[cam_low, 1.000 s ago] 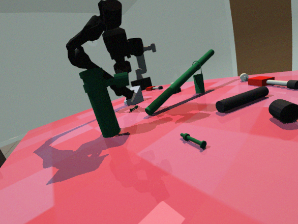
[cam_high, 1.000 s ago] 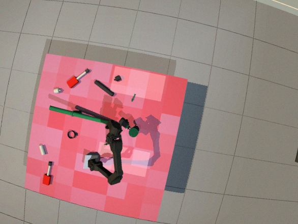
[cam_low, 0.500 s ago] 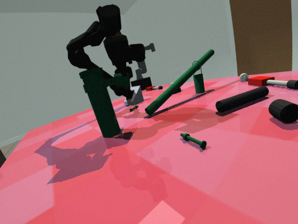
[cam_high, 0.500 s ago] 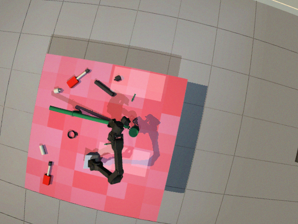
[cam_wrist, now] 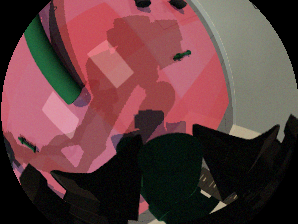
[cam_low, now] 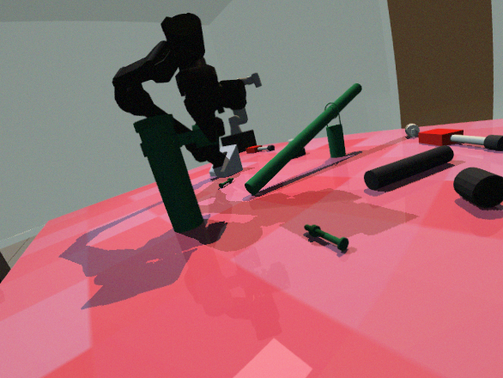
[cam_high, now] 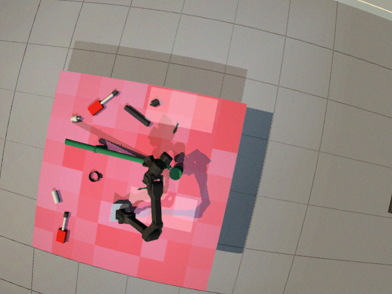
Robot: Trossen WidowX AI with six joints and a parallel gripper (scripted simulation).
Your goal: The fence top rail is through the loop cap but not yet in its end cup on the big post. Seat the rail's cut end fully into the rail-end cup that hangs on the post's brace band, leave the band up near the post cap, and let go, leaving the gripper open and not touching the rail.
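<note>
Now: gripper tip 3 cm below the rail-end cup, 3 cm past it and 1 cm to the left of it. Also, from my gripper tip: short green post (43 cm to the left, 2 cm below, 2 cm ahead); black tube (25 cm ahead, 23 cm to the left, 11 cm below); black cap (34 cm ahead, 13 cm to the left, 11 cm below).
</note>
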